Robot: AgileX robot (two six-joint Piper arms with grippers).
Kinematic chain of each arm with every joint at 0, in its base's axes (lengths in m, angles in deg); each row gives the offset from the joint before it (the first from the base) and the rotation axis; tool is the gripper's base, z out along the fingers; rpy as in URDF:
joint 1: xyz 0 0 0.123 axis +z
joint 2: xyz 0 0 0 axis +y
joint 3: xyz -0.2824 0 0.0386 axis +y
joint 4: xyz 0.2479 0 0.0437 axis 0.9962 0 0.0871
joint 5: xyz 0 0 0 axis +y
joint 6: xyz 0.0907 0 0.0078 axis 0.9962 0 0.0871
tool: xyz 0 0 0 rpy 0 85 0
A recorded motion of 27 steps. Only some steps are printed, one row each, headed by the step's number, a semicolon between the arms.
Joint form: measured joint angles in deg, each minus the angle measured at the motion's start. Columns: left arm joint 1, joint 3, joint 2, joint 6, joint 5, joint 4; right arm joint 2, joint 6, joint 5, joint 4, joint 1, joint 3.
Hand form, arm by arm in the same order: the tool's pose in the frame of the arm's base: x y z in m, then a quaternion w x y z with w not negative. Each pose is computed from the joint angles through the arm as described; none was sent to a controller.
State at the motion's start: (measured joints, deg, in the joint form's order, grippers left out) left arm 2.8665 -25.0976 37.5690 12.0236 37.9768 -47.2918; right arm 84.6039 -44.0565 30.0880 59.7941 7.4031 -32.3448
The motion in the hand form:
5: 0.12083 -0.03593 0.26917 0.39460 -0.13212 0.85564 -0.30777; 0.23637 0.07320 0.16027 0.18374 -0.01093 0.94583 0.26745
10: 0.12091 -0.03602 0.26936 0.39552 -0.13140 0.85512 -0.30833; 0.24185 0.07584 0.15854 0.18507 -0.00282 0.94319 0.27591
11: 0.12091 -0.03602 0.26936 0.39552 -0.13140 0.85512 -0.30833; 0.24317 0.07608 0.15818 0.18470 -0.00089 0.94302 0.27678
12: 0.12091 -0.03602 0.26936 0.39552 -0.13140 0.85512 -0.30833; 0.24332 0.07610 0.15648 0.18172 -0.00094 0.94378 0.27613
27: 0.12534 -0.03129 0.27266 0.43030 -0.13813 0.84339 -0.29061; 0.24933 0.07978 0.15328 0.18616 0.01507 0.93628 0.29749
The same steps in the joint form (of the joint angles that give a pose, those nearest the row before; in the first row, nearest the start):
5: 0.00 0.00 0.27 1.34 -0.64 -2.00; 2.82 -4.90 0.48 5.42 0.00 -1.13
10: 0.00 0.00 0.27 1.58 -0.69 -2.22; 4.24 -6.37 0.41 8.19 0.25 -1.93
11: 0.00 0.00 0.27 1.58 -0.69 -2.22; 4.55 -6.37 0.42 8.42 0.25 -2.16
12: 0.00 0.00 0.27 1.58 -0.69 -2.22; 4.92 -6.45 0.42 8.40 0.25 -2.15
27: 0.00 0.00 0.27 2.80 -5.27 -2.25; 6.80 -10.83 0.98 15.13 0.34 -2.59

